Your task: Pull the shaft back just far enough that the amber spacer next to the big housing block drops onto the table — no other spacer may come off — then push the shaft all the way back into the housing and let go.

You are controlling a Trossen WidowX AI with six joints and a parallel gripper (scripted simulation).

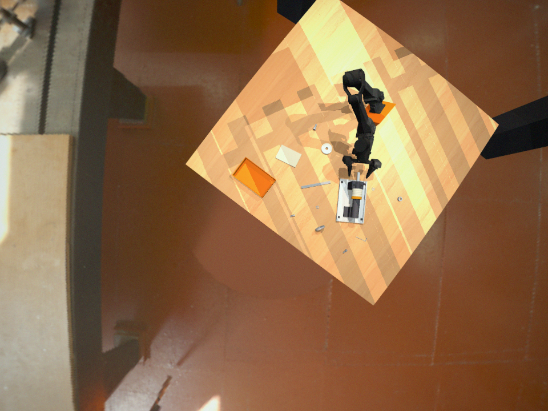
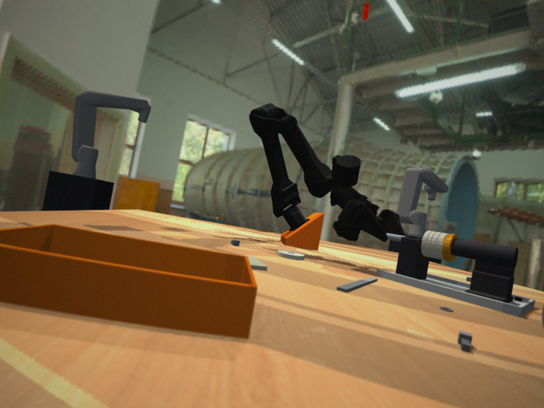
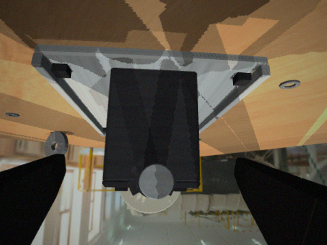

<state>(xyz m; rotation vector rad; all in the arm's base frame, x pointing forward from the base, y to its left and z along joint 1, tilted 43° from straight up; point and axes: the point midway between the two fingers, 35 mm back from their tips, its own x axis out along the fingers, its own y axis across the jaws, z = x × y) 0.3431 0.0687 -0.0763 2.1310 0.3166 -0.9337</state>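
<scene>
My gripper tip is 50 mm short of the grey shaft, 30 mm to the right of it and 10 mm below it. From my gripper tip the other things lie so: white ring: 50 mm behind, 210 mm to the right, 70 mm below; grey strip: 150 mm ahead, 150 mm to the right, 70 mm below; amber spacer: 90 mm ahead, 50 mm to the left, 10 mm above.
</scene>
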